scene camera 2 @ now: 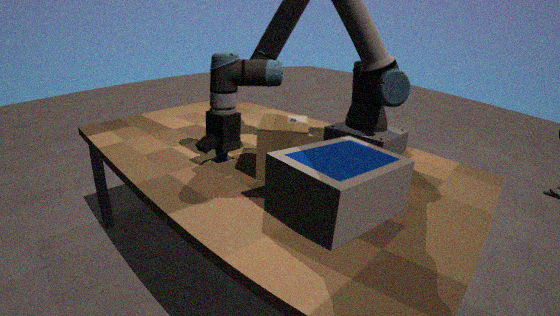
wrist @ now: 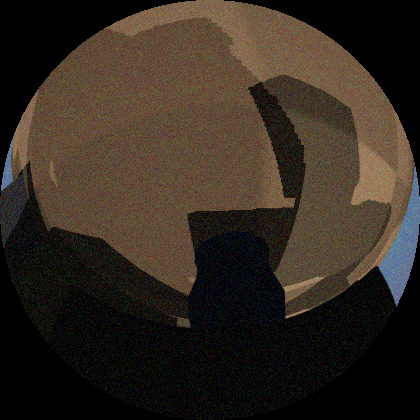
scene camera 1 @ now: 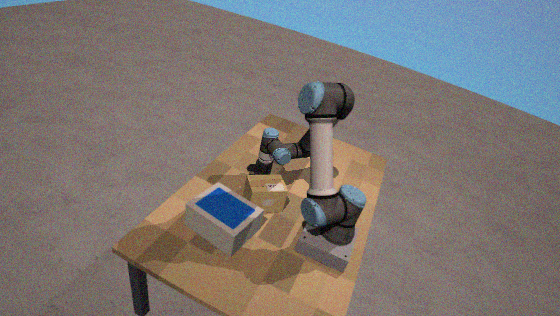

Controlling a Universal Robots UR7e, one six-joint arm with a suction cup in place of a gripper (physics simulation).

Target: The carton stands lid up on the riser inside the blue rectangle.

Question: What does the tan carton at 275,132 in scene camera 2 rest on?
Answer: The table.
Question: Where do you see my suction cup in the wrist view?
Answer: At 234,284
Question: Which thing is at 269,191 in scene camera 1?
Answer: A tan carton.
